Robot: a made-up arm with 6 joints.
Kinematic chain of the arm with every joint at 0, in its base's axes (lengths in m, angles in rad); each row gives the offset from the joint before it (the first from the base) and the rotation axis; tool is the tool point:
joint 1: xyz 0 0 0.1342 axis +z
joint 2: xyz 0 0.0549 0 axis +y
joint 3: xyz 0 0 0.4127 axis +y
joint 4: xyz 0 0 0.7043 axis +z
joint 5: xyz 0 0 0 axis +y
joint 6: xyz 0 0 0.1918 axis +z
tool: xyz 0 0 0
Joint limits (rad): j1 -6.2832..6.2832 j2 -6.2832..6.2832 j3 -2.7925..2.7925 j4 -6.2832..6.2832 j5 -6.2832..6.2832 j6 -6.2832..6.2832
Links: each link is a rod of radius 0.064 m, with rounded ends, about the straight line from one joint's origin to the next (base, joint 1, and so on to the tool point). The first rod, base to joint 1, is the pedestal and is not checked.
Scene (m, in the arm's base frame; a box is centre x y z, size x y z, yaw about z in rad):
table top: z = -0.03
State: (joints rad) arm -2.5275 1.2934 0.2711 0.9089 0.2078 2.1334
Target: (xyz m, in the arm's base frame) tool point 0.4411 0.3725 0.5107
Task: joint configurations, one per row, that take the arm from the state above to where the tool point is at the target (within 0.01 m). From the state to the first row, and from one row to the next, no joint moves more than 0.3 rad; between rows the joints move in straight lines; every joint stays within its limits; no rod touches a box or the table.
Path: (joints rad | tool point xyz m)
1: -2.5188 1.2384 -0.0031 0.8927 0.1324 2.1334 | -0.9636 -0.7838 0.5483
2: -2.5101 1.1835 -0.2773 0.8766 0.0570 2.1334 | -0.8437 -0.6955 0.8370
3: -2.5015 1.1285 -0.5515 0.8604 -0.0184 2.1334 | -0.6585 -0.5555 1.0631
4: -2.4928 1.0735 -0.8257 0.8442 -0.0938 2.1334 | -0.4297 -0.3779 1.2019
5: -2.4841 1.0186 -1.0999 0.8281 -0.1692 2.1334 | -0.1844 -0.1817 1.2393
6: -2.4754 0.9636 -1.3741 0.8119 -0.2446 2.1334 | 0.0490 0.0116 1.1733
7: -2.4667 0.9087 -1.6483 0.7957 -0.3200 2.1334 | 0.2440 0.1802 1.0143
8: -2.4581 0.8537 -1.9225 0.7795 -0.3953 2.1334 | 0.3793 0.3051 0.7834
9: -2.4494 0.7987 -2.1967 0.7634 -0.4707 2.1334 | 0.4411 0.3725 0.5107

